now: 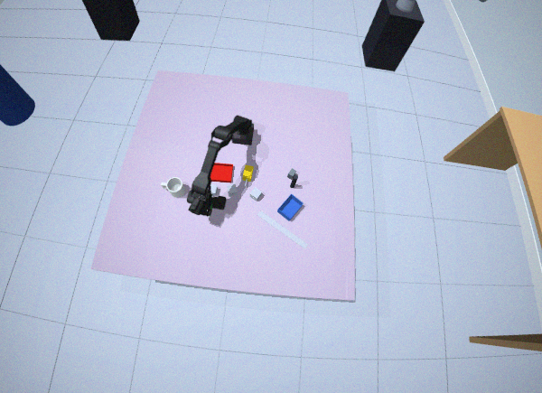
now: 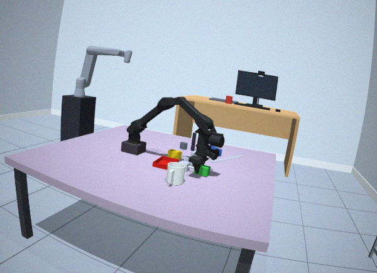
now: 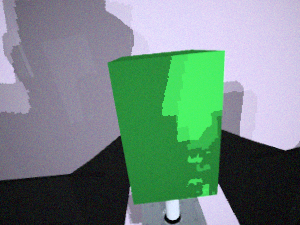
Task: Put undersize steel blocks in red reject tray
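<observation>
Now: gripper tip 80 mm past the steel block, 10 mm to the right of it and 10 mm below it. The rest, counted from my gripper tip: red reject tray 190 mm behind, 30 mm to the left; white mug 70 mm behind, 190 mm to the right, 30 mm above; green GO gauge 10 mm behind, 20 mm above.
</observation>
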